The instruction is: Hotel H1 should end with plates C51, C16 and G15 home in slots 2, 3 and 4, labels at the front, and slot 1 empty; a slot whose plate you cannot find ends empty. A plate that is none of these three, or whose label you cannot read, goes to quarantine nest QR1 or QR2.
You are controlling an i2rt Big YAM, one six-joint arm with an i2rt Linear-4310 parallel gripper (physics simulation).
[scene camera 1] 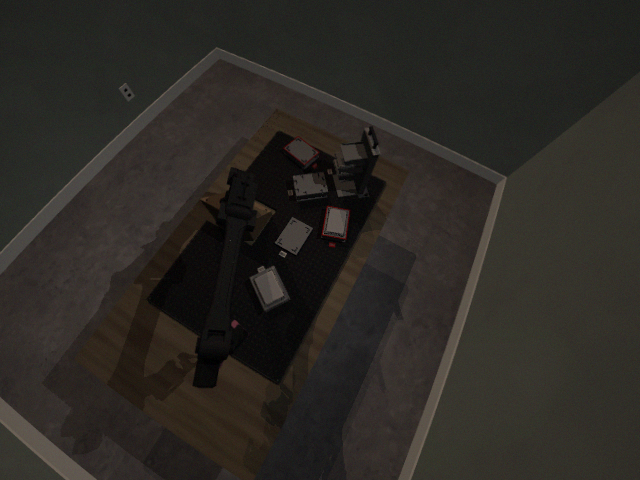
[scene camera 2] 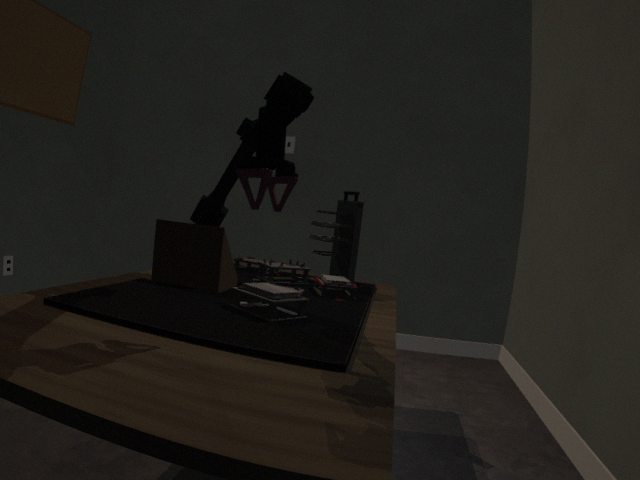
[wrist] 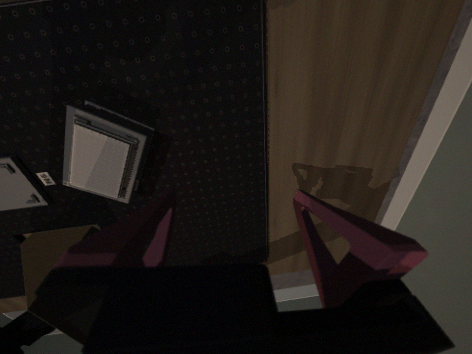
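My gripper is open and empty, high above the black board; in scene camera 1 the arm mostly hides it. Hotel H1 stands at the far right with stacked shelves; which slots hold plates is too dark to tell. A pale plate sits on a grey nest, left of the fingers in the wrist view. Another pale plate sits on a red-rimmed nest near the hotel. A second red-rimmed nest lies at the back; whether it holds a plate is unclear. No plate label is readable.
A flat grey nest with a small white tag lies mid-board. A pale nest or stand with dark corner marks is left of the hotel. The wooden arm base stands at the board's side. The black board lies on the wooden table.
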